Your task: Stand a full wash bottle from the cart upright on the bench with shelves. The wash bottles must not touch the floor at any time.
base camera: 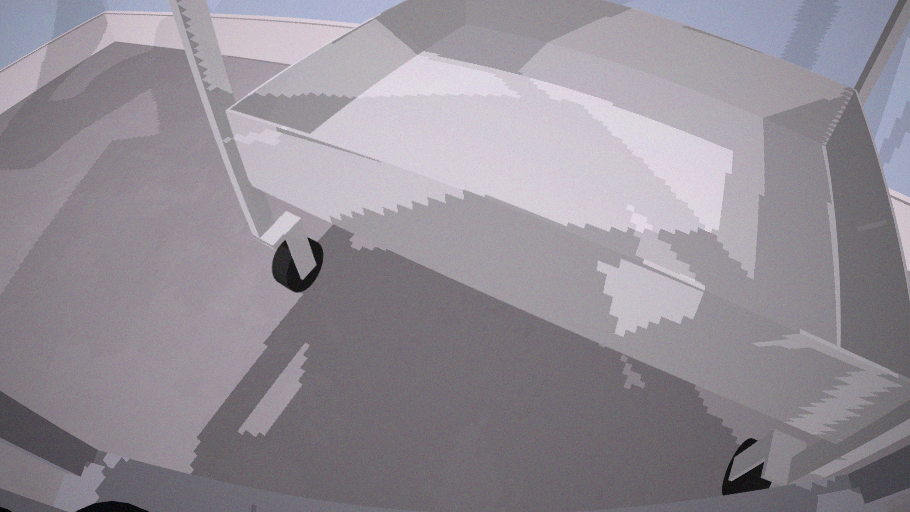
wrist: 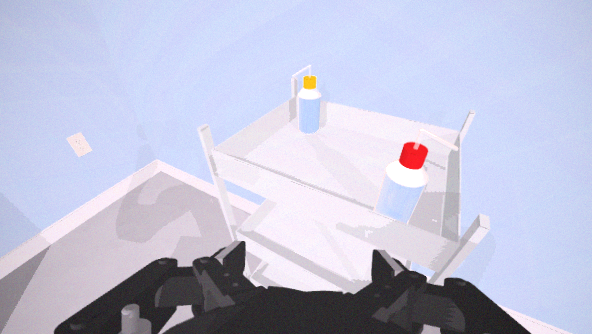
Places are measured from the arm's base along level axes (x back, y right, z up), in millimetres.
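Pixels of known places: gripper, fingertip midpoint: [wrist: 307, 259].
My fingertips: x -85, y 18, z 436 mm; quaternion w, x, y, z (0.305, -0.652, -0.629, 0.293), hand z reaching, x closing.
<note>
For each thing: its top centre in the pictures, then the offset to it from my fingertips.
- wash bottle with a yellow cap, top centre: [wrist: 306, 65] dx -484, dy -6, dz +4 mm
- wash bottle with a red cap, top centre: [wrist: 430, 130] dx -177, dy +155, dz +4 mm
- outlet at its top centre: [wrist: 73, 135] dx -801, dy -1173, dz -375 mm
The white cart [base camera: 553, 273] [wrist: 300, 189] stands ahead, its lowest tray close in the base camera view. On its top tray, in the wrist view, a wash bottle with a yellow cap [wrist: 309, 111] stands upright at the far left corner. A wash bottle with a red cap [wrist: 401, 192] stands nearer, at the right side; the tray's front wall hides its base. Both look blue through their bodies. My gripper [wrist: 307, 259] is open and empty, short of the cart's near side in the wrist view. The bench with shelves does not show.
The cart's corner posts [wrist: 215, 175] rise above its top tray. Its casters [base camera: 297, 263] rest on the floor close in front of my base. Behind the cart is a blue wall [wrist: 200, 60] with a white skirting board and an outlet [wrist: 79, 144] at the left.
</note>
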